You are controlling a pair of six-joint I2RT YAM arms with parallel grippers.
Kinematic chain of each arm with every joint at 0, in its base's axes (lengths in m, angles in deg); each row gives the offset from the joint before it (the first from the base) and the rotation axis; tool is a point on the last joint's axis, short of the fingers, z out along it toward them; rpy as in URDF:
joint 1: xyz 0 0 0.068 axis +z
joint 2: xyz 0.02 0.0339 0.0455 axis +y
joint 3: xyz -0.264 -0.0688 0 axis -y
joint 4: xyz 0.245 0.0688 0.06 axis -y
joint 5: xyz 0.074 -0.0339 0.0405 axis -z
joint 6: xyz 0.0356 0 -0.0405 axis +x
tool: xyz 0 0 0 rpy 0 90 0
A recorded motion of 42 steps. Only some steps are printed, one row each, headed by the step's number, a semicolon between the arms.
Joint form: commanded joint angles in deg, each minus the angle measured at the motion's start. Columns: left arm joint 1, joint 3, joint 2, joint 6, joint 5, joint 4; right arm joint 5, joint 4, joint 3, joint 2, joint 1, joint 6.
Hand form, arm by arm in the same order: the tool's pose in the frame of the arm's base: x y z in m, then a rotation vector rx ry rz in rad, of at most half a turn. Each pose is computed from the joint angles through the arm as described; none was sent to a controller.
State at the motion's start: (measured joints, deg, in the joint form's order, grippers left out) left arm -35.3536 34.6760 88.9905 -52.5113 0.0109 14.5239; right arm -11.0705 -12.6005 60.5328 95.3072 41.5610 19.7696
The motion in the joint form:
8: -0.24 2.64 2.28 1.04 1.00 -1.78; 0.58 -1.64 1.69 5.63 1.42 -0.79
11: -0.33 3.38 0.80 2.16 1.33 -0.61; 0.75 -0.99 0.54 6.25 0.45 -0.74
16: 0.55 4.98 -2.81 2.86 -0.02 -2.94; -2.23 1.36 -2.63 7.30 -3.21 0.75
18: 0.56 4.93 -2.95 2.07 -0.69 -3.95; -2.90 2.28 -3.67 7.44 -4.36 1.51
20: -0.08 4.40 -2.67 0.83 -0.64 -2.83; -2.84 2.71 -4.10 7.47 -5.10 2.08
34: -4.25 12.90 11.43 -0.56 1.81 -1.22; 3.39 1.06 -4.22 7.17 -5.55 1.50
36: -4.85 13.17 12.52 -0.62 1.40 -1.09; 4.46 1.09 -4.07 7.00 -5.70 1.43
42: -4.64 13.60 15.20 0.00 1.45 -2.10; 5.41 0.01 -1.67 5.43 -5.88 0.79
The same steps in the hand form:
8: 0.2444 -0.1757 0.1424 -0.3253 2.4029 -0.7729; 0.2622 0.2532 0.1793 -0.6194 2.5289 0.6536
11: 0.2468 -0.1783 0.1551 -0.2887 2.3493 -0.8110; 0.2648 0.2471 0.1704 -0.5968 2.5509 0.6349
16: 0.2499 -0.1737 0.1776 -0.2980 2.2862 -0.8075; 0.2732 0.2266 0.1514 -0.5054 2.6096 0.6695
18: 0.2490 -0.1725 0.1765 -0.3227 2.2968 -0.7925; 0.2754 0.2198 0.1467 -0.4668 2.6227 0.6796
20: 0.2468 -0.1751 0.1741 -0.3344 2.2960 -0.8133; 0.2774 0.2156 0.1449 -0.4363 2.6278 0.6772
34: 0.2674 -0.2227 0.1444 -0.2658 2.4059 -0.8516; 0.2790 0.2087 0.1437 -0.3927 2.6323 0.5260
36: 0.2666 -0.2265 0.1396 -0.2599 2.4175 -0.8409; 0.2804 0.2078 0.1454 -0.3825 2.6224 0.5051
42: 0.2685 -0.2264 0.1247 -0.2571 2.4694 -0.7926; 0.2865 0.2101 0.1650 -0.3821 2.5662 0.5049

